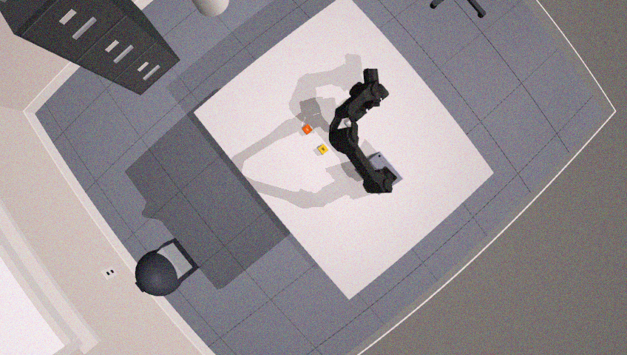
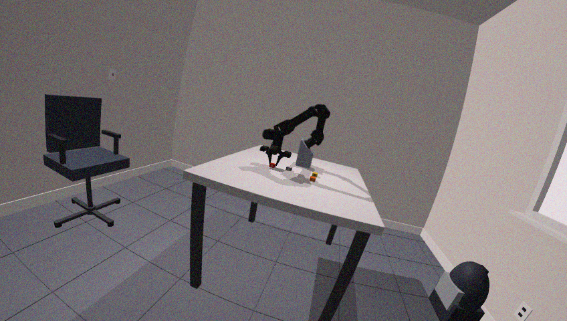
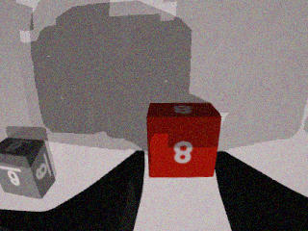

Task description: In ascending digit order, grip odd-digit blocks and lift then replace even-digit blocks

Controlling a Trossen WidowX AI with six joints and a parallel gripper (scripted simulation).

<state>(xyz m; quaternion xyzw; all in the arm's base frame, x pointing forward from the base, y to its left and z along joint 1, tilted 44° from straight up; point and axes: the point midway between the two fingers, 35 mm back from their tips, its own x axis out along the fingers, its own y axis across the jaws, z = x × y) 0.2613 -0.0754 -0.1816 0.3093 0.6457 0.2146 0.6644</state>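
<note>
Right now the red block is 1 cm ahead of my gripper tip. Round my gripper tip: grey block 10 cm to the left; then yellow block 26 cm to the left; then orange block 11 cm ahead, 25 cm to the left.
</note>
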